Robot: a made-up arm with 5 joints.
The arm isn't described. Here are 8 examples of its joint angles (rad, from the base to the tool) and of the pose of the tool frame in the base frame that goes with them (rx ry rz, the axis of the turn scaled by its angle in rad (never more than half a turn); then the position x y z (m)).
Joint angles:
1: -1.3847 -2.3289 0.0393 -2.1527 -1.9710
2: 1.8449 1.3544 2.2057 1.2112 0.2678
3: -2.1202 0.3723 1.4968 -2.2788 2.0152
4: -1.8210 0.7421 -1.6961 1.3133 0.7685
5: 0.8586 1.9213 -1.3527 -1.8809 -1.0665
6: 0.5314 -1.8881 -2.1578 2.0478 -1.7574
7: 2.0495 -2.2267 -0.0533 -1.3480 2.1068
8: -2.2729 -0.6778 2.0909 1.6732 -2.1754
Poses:
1: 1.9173 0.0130 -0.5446 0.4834 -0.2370 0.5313
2: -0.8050 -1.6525 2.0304 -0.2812 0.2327 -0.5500
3: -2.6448 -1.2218 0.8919 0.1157 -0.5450 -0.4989
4: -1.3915 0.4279 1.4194 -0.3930 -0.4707 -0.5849
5: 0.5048 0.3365 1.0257 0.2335 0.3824 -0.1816
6: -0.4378 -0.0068 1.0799 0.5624 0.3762 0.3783
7: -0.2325 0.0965 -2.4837 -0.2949 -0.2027 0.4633
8: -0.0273 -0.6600 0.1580 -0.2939 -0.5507 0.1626
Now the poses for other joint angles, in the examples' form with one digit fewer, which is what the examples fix.
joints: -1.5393 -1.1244 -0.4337 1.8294 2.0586
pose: -0.415 2.690 0.031 -0.309 -0.491 0.363
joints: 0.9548 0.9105 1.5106 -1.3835 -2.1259
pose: 0.587 1.009 -1.802 0.116 0.277 -0.722
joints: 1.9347 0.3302 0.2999 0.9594 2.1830
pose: 1.589 0.867 0.787 -0.237 0.890 0.133
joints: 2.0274 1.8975 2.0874 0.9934 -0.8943
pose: 0.956 2.039 -1.277 -0.089 0.051 -0.387
